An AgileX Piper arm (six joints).
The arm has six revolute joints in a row. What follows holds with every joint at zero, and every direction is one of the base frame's. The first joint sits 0.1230 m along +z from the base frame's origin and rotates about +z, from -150.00 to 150.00 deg. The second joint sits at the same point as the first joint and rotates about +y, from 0.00 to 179.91 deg. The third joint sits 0.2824 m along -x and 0.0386 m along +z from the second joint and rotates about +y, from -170.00 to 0.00 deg. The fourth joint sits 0.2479 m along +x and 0.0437 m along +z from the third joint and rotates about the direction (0.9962, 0, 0.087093), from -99.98 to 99.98 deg. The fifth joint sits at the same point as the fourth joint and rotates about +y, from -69.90 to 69.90 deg. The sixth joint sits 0.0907 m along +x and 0.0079 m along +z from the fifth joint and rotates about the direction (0.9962, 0, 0.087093), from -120.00 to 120.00 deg. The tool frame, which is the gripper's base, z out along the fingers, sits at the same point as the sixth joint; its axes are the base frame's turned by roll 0.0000, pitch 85.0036 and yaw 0.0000 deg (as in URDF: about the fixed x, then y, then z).
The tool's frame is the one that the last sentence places.
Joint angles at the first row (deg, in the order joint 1, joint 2, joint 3, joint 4, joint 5, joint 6):
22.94, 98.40, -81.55, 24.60, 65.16, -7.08
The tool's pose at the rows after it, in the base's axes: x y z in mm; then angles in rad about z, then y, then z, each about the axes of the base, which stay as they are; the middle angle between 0 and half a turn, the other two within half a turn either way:
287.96 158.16 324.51 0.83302 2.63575 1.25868
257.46 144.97 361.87 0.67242 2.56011 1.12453
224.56 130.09 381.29 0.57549 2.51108 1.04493
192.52 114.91 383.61 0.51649 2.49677 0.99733
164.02 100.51 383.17 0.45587 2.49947 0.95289
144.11 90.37 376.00 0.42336 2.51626 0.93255
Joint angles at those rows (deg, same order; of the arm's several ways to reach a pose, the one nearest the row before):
22.95, 91.57, -81.55, 23.49, 66.91, -7.30
22.94, 83.47, -80.32, 23.21, 67.40, -7.30
22.95, 75.70, -76.85, 22.54, 67.53, -7.30
22.95, 68.33, -71.35, 21.43, 67.61, -7.41
22.94, 61.87, -67.04, 19.69, 68.87, -7.51
22.94, 57.27, -63.04, 18.44, 69.87, -7.81

